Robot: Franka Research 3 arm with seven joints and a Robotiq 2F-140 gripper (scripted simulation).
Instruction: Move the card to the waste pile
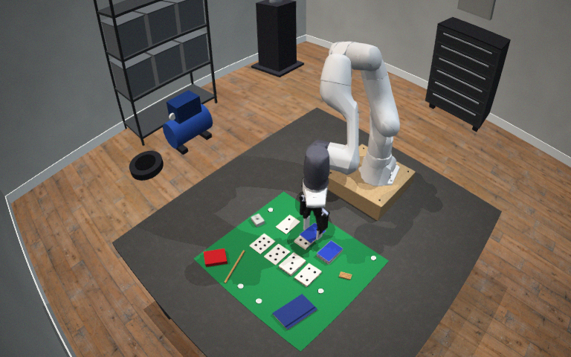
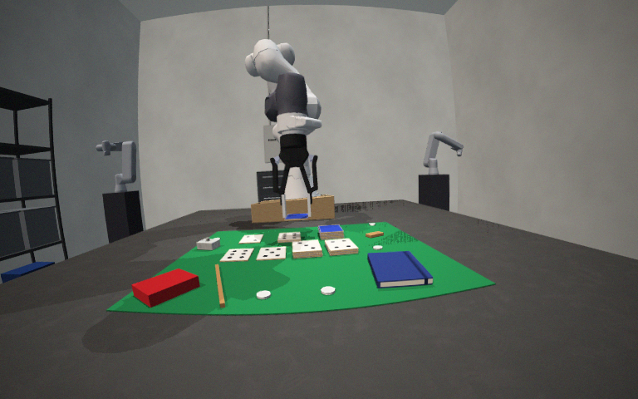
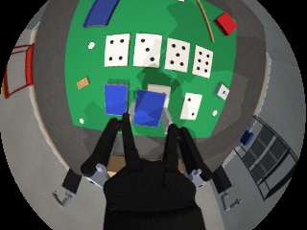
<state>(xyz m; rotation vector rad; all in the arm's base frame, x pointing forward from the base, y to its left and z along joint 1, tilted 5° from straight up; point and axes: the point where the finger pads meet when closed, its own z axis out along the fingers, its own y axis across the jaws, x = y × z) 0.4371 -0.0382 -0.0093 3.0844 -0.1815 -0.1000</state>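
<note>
My hand is 10 mm past the white card, 140 mm to the left of it and 90 mm above it. Round my hand: red block (320 mm ahead, 240 mm to the right, 80 mm below); then wooden stick (300 mm ahead, 160 mm to the right, 90 mm below); then small grey box (60 mm ahead, 250 mm to the right, 70 mm below).
</note>
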